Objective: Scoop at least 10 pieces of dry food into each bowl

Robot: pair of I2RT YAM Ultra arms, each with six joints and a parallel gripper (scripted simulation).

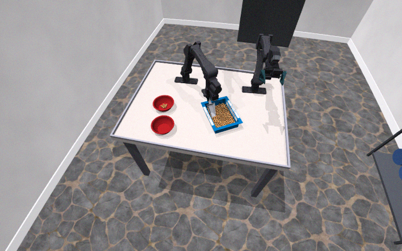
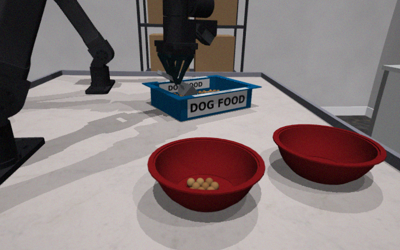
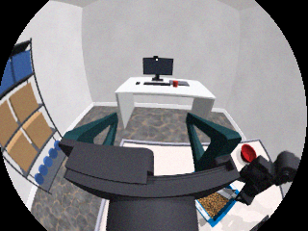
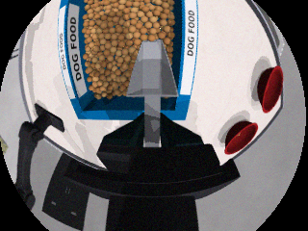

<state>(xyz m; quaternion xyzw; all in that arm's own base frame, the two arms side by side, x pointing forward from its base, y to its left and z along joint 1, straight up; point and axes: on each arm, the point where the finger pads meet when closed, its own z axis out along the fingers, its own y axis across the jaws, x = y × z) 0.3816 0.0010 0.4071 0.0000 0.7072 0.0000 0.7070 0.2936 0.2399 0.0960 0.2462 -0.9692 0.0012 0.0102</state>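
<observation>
Right now my right hand is 100 mm to the right of the blue dog food box, 70 mm short of it and 50 mm above it. Round my right hand: grey scoop: 30 mm below, 30 mm ahead, 20 mm to the left.
</observation>
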